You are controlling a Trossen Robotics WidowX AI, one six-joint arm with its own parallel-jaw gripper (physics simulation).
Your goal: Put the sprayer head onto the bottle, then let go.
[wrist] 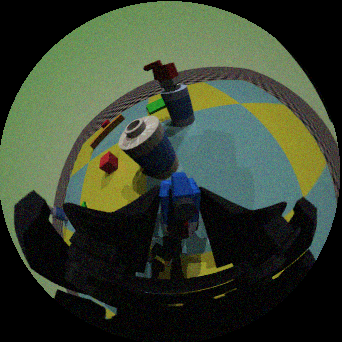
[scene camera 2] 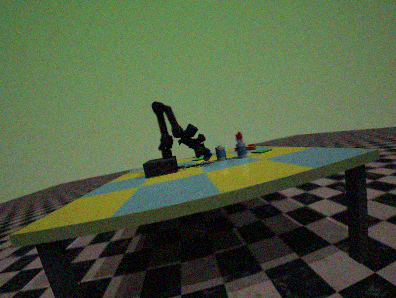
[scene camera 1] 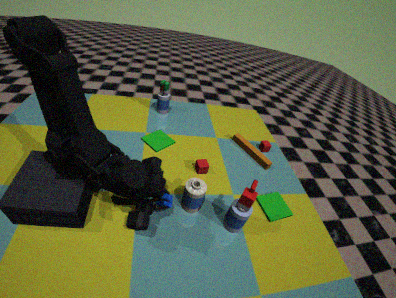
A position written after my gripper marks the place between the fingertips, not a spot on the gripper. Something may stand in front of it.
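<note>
What I see is my gripper (scene camera 1: 167,201), and the wrist view shows me that same gripper (wrist: 178,190) too.
</note>
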